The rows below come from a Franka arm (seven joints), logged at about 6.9 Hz.
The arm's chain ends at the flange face. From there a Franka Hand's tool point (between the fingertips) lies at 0.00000 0.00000 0.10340 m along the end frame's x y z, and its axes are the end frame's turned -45 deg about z.
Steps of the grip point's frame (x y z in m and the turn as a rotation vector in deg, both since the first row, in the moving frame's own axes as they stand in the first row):
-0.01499, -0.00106, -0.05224, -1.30, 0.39, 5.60
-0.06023, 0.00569, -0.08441, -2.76, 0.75, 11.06
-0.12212, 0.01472, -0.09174, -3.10, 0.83, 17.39
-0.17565, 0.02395, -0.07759, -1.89, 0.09, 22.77
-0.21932, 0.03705, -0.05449, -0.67, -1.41, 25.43
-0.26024, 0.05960, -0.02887, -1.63, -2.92, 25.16
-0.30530, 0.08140, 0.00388, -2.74, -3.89, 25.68
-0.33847, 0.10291, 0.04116, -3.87, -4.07, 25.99
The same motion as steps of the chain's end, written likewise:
-0.01345, 0.00859, -0.05221, -0.64, 1.20, 5.60
-0.04277, 0.04363, -0.08428, -1.42, 2.48, 11.06
-0.08044, 0.09315, -0.09158, -1.61, 2.78, 17.39
-0.10928, 0.13841, -0.07753, -1.27, 1.40, 22.77
-0.12739, 0.17892, -0.05445, -1.47, -0.52, 25.43
-0.13903, 0.22090, -0.02870, -3.22, -0.91, 25.16
-0.15504, 0.26559, 0.00423, -4.69, -0.81, 25.68
-0.16406, 0.30239, 0.04165, -5.61, -0.14, 25.99

